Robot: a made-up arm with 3 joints.
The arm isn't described. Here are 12 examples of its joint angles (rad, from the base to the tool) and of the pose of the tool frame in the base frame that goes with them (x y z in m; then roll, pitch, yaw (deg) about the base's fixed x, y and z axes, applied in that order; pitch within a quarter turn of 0, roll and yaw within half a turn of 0).
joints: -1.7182 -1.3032 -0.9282
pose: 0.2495 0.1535 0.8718 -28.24 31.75 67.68
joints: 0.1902 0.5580 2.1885
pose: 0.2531 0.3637 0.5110 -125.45 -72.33 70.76
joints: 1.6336 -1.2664 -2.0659
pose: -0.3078 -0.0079 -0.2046 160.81 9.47 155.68
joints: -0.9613 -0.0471 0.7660
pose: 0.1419 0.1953 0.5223 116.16 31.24 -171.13
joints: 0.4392 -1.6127 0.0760
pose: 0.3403 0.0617 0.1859 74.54 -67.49 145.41
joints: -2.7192 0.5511 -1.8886
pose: -0.3788 0.3078 0.6986 71.72 -50.20 -159.70
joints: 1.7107 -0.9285 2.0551
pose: 0.1118 -0.1345 -0.1137 -107.75 24.32 -58.89
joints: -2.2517 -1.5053 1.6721
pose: -0.2057 -0.2467 0.7638 99.74 12.38 -106.37
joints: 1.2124 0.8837 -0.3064
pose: -0.1233 0.1641 0.0596 118.03 -3.56 -130.84
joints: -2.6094 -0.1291 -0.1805
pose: -0.0623 0.1998 0.6860 -69.58 2.38 -2.53
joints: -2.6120 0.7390 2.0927
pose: -0.0649 0.3873 0.3787 72.92 65.04 117.68
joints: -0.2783 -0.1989 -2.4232
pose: 0.6879 0.1408 0.5688 -58.32 11.19 -8.72
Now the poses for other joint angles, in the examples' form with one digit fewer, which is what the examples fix.
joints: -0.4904 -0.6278 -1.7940
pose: 0.702 0.099 0.504 -31.3 46.2 15.4
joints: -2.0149 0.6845 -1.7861
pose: -0.047 0.318 0.902 -15.0 -74.3 -83.7
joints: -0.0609 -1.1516 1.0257
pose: 0.395 -0.046 0.497 26.5 -46.7 -137.2
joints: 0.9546 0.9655 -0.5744
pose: 0.006 0.177 -0.027 135.0 21.7 -121.2
